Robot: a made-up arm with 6 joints.
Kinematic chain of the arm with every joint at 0, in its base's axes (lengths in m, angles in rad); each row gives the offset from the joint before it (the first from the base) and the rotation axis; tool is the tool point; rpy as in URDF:
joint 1: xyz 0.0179 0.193 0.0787 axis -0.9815 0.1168 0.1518
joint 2: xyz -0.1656 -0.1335 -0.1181 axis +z
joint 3: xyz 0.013 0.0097 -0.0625 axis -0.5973 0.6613 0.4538
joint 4: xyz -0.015 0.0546 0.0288 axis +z
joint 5: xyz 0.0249 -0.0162 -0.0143 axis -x
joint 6: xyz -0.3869 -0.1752 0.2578 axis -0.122 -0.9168 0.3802
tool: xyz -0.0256 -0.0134 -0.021 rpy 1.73 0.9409 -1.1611
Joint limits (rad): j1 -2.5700..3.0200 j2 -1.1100..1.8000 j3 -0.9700..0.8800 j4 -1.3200..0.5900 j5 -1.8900..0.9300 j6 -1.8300..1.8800
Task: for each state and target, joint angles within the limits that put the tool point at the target. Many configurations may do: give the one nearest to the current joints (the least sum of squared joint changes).
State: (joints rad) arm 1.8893 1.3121 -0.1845 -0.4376 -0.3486 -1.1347
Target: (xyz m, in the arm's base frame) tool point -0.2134 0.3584 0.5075
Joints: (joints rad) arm 1.2485 0.8967 0.7553 -0.1627 0.0258 -1.2043
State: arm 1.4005 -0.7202 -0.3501 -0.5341 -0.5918 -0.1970
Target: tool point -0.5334 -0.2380 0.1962
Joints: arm 1.4187 -0.3259 -0.5946 -0.1115 -0.9259 -0.2370
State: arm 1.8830 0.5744 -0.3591 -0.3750 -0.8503 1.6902
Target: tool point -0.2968 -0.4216 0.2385
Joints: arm 1.2116 0.5892 -0.8024 0.0054 -1.2320 1.7009
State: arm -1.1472 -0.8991 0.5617 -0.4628 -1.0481 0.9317
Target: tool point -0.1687 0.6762 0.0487
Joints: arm -0.7292 -1.1100 0.0467 -0.8293 -1.4204 0.9404
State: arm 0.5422 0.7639 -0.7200 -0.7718 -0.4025 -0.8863
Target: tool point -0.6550 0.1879 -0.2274
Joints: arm -0.0151 0.4669 -0.9700 -0.7518 -0.7926 -0.8790
